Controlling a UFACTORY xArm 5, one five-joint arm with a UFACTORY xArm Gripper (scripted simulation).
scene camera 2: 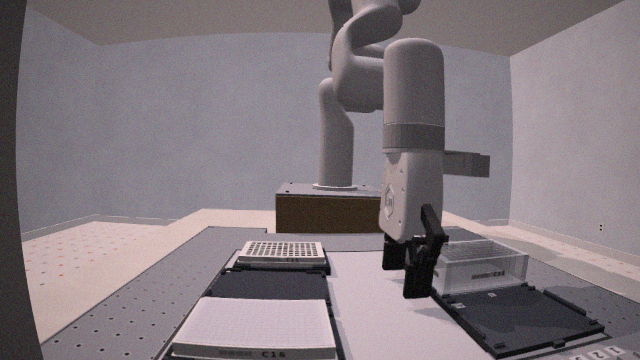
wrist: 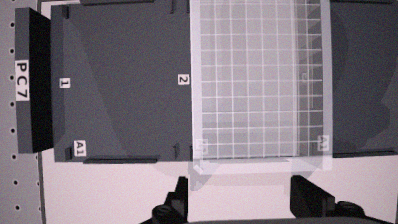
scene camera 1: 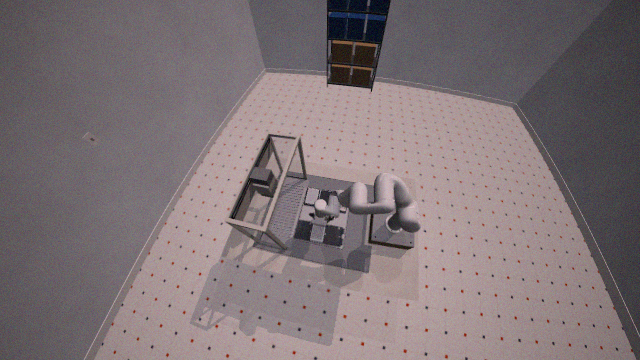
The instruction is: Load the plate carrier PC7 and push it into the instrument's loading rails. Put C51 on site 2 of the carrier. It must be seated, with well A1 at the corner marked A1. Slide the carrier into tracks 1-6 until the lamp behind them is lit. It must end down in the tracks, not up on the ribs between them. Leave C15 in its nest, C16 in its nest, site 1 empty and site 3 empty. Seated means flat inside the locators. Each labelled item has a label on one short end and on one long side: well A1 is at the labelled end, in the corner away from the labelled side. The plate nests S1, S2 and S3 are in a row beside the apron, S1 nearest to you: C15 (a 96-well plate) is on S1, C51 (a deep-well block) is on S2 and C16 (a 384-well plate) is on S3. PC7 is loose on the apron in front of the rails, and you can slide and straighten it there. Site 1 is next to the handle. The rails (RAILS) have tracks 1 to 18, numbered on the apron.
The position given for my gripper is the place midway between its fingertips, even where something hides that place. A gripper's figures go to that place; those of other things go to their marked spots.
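Labels:
Here is my gripper (scene camera 2: 403, 282), and it is 0.39 m from the lens. I also see a nest S2 (scene camera 2: 264, 285), which is 0.37 m from the lens.

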